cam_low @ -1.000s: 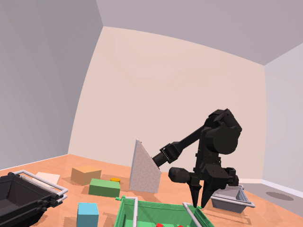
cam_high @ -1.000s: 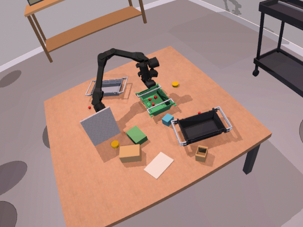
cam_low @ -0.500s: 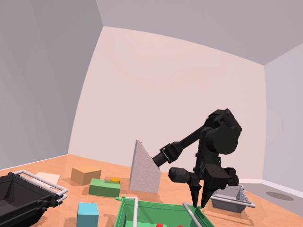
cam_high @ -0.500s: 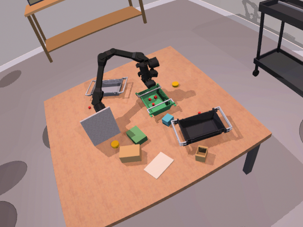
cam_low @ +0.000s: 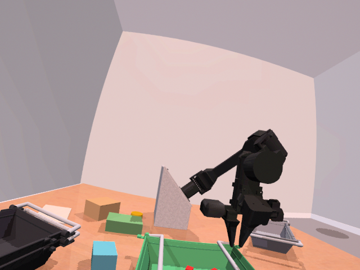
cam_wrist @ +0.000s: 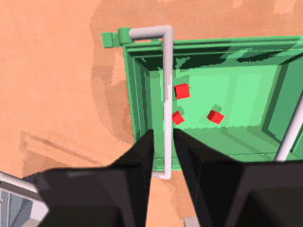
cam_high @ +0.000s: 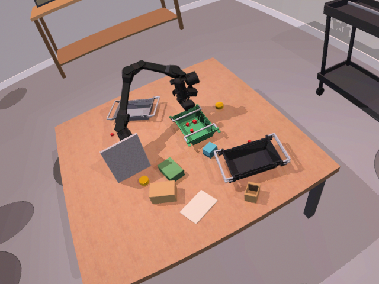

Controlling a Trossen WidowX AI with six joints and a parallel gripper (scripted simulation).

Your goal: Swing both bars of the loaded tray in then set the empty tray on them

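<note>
Right now the grey tray is 31 cm to the left of my gripper tip, 22 cm behind it and 5 cm below it. From my gripper tip the other things lie so: white sheet 52 cm to the right, 27 cm behind, 9 cm below; then blue cube 29 cm to the right, 7 cm below, 4 cm behind; then green block 27 cm behind, 26 cm to the right, 7 cm below.
</note>
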